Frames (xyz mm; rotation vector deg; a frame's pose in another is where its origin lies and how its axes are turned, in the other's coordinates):
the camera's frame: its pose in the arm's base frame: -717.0 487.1 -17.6 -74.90 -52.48 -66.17
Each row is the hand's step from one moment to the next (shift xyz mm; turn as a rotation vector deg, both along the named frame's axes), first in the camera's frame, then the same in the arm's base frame.
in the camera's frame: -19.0 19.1 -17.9 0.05 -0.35 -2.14
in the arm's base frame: 12.3 -17.3 -24.4 -0.57 -2.09 -0.06
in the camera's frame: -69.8 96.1 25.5 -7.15 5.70 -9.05
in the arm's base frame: 80.4 24.5 -87.7 2.92 -8.66 -9.05
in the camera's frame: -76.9 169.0 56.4 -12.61 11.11 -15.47
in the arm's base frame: 152.9 49.4 -108.8 6.22 -14.89 -16.17
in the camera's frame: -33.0 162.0 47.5 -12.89 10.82 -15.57
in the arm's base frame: 154.9 36.3 -65.5 5.87 -14.93 -16.38
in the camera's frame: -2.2 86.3 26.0 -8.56 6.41 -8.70
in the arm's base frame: 86.0 18.3 -19.9 3.33 -8.22 -10.55
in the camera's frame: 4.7 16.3 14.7 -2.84 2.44 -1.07
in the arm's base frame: 18.5 12.6 2.1 1.61 -0.96 -3.41
